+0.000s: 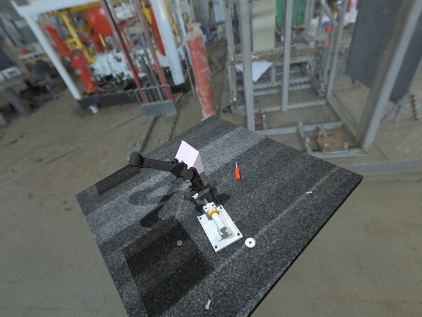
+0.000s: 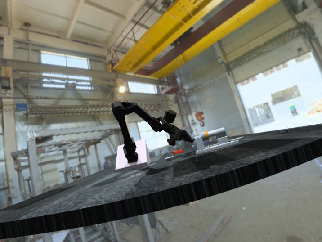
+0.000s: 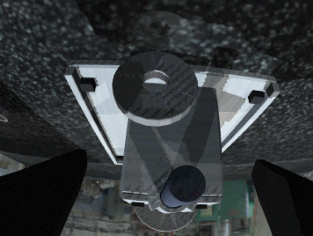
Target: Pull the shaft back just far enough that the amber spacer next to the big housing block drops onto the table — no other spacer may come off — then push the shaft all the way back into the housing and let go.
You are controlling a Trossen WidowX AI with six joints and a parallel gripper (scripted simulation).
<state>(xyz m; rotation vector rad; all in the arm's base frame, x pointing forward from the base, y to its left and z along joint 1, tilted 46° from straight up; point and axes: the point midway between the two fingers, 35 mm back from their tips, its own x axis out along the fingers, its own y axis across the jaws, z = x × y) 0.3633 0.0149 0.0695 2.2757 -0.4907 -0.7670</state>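
Right now my gripper tip is 5 cm short of the thin dark blue shaft and 1 cm below it. The rest, counted from my gripper tip: amber spacer: 9 cm ahead, 1 cm to the right, 1 cm above; then white block: 12 cm ahead, 1 cm to the right, 2 cm below; then grey round piece: 15 cm behind, 1 cm to the right, 6 cm below.
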